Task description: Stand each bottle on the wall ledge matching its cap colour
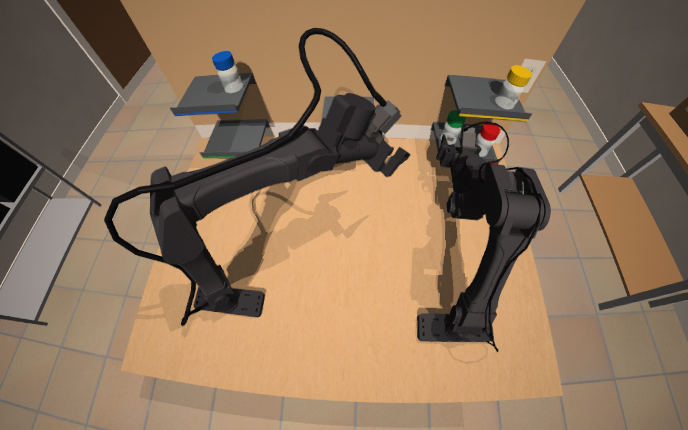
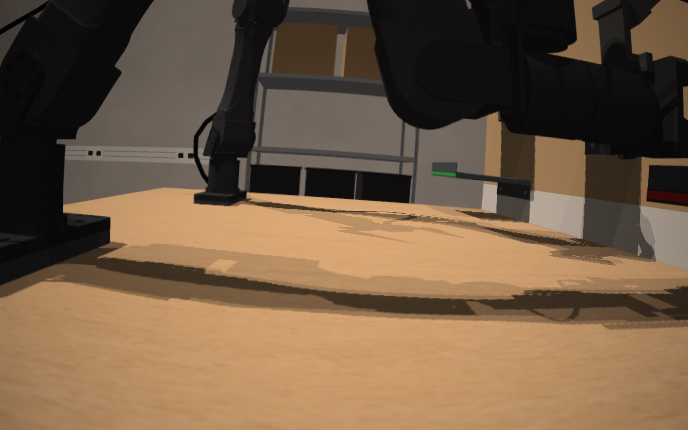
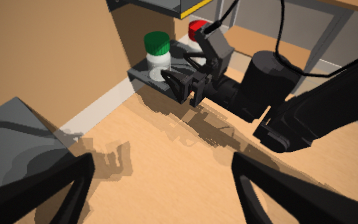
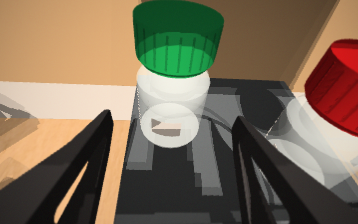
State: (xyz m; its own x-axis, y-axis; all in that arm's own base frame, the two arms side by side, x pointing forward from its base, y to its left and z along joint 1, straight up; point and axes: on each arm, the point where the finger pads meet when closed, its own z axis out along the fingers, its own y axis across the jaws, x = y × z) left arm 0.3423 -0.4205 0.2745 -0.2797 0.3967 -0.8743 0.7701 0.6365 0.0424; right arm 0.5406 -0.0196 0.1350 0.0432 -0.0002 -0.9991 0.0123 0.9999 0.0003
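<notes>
My right gripper is now 50 mm short of the green-capped bottle and 10 mm above it. From my right hand the other things lie so: blue-capped bottle: 670 mm to the left, 180 mm above; then yellow-capped bottle: 180 mm above, 100 mm to the right, 20 mm ahead; then red-capped bottle: 100 mm to the right, 10 mm below, 10 mm ahead.
</notes>
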